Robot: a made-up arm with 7 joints.
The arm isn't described. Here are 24 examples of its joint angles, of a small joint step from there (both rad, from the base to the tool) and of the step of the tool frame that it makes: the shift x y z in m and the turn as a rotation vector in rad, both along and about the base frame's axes.
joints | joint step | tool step
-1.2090 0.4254 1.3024 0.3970 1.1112 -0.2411 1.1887 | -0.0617 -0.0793 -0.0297 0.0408 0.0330 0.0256 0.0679 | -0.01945 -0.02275 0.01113 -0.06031 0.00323 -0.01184
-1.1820 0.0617 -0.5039 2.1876 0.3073 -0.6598 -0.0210 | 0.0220 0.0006 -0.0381 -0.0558 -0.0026 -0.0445 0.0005 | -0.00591 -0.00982 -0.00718 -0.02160 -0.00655 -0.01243
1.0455 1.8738 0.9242 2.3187 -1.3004 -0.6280 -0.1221 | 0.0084 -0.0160 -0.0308 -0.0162 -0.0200 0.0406 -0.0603 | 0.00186 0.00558 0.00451 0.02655 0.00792 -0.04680
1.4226 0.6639 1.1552 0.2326 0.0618 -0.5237 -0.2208 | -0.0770 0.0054 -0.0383 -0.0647 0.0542 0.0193 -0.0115 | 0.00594 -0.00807 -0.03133 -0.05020 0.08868 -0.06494
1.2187 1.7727 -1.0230 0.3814 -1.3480 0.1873 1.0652 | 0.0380 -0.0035 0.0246 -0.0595 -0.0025 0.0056 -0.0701 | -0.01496 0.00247 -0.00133 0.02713 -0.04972 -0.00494
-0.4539 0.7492 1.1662 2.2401 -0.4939 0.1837 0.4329 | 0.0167 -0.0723 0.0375 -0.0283 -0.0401 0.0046 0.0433 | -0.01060 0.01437 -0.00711 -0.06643 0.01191 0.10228
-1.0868 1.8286 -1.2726 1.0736 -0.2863 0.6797 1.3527 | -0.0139 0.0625 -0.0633 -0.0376 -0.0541 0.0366 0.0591 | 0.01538 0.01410 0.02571 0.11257 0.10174 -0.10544
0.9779 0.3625 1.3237 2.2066 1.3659 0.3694 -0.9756 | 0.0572 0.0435 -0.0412 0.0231 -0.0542 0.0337 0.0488 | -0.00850 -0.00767 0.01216 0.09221 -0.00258 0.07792
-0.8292 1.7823 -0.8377 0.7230 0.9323 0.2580 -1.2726 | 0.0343 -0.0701 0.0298 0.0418 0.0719 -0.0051 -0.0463 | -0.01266 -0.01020 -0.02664 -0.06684 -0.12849 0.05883
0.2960 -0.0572 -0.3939 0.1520 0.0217 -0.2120 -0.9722 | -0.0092 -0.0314 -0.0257 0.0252 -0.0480 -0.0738 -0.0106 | 0.00039 -0.01725 0.00267 -0.03459 -0.09341 -0.07456
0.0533 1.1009 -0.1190 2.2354 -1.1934 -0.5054 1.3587 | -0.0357 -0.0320 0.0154 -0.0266 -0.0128 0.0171 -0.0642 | 0.00300 0.00439 -0.00823 -0.07021 -0.00129 -0.00067
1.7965 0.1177 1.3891 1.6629 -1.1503 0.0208 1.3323 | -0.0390 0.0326 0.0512 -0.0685 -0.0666 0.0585 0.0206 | 0.01270 0.01020 -0.01607 -0.09507 0.10378 -0.08733
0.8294 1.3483 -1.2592 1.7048 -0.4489 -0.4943 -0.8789 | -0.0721 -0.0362 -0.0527 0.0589 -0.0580 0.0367 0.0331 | -0.01785 -0.02386 -0.02746 0.04051 0.10281 -0.07871
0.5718 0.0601 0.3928 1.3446 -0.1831 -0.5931 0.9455 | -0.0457 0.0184 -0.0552 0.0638 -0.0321 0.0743 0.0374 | -0.00627 -0.00794 0.00343 0.09023 0.08257 -0.03740
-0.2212 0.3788 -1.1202 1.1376 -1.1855 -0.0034 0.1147 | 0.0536 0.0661 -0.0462 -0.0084 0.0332 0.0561 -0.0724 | 0.00908 0.02158 -0.00415 0.04011 -0.08771 0.02086
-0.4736 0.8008 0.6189 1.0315 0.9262 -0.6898 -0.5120 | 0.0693 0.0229 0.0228 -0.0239 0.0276 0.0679 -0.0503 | 0.01123 0.00824 0.01381 -0.05914 -0.06192 0.07906
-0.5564 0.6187 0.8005 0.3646 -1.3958 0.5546 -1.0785 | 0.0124 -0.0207 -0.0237 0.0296 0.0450 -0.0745 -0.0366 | 0.00806 -0.00543 -0.00649 -0.05651 -0.08452 -0.05781
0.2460 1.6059 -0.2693 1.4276 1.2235 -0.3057 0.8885 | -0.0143 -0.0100 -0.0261 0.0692 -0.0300 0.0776 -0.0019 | 0.00218 -0.01738 -0.01270 0.00933 0.11637 -0.04025
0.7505 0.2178 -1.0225 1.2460 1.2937 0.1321 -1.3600 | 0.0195 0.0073 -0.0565 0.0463 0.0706 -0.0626 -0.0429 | -0.00946 -0.00942 0.00454 -0.04722 -0.00021 0.00492
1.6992 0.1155 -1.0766 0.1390 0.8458 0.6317 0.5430 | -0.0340 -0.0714 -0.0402 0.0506 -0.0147 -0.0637 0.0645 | 0.00073 -0.04380 -0.01102 0.04266 -0.03237 -0.18218
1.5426 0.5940 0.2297 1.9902 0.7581 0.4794 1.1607 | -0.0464 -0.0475 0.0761 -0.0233 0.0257 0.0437 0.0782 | 0.01010 0.01467 -0.00551 0.01498 0.05794 -0.07572
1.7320 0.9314 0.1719 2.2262 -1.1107 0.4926 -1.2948 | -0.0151 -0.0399 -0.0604 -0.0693 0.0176 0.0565 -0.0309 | 0.02046 0.00393 0.01464 -0.03066 0.06332 -0.09348
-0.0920 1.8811 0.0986 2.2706 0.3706 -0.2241 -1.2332 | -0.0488 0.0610 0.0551 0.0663 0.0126 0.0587 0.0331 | -0.01074 -0.01644 -0.00183 0.09052 0.04360 -0.03347
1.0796 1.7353 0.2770 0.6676 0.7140 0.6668 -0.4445 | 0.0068 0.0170 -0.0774 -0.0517 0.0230 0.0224 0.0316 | 0.00018 0.00809 -0.00907 -0.06453 0.04865 -0.01799
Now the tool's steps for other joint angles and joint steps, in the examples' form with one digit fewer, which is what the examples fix.
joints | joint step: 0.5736 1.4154 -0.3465 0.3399 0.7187 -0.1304 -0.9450 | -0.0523 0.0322 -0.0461 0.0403 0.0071 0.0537 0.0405
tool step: 0.0006 -0.0015 0.0038 -0.0246 0.1178 -0.0284
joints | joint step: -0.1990 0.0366 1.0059 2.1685 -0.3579 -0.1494 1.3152 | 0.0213 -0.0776 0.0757 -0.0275 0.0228 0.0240 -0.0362
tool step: -0.0132 0.0058 -0.0151 -0.1133 -0.0420 0.1187
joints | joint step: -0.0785 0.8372 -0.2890 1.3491 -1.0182 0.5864 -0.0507 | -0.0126 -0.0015 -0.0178 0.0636 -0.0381 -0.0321 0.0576
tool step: -0.0009 -0.0151 0.0036 -0.0218 0.0410 -0.0721
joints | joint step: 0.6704 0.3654 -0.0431 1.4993 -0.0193 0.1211 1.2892 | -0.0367 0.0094 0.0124 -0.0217 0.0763 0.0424 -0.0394
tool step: 0.0010 0.0068 -0.0146 -0.0907 0.0790 0.0274
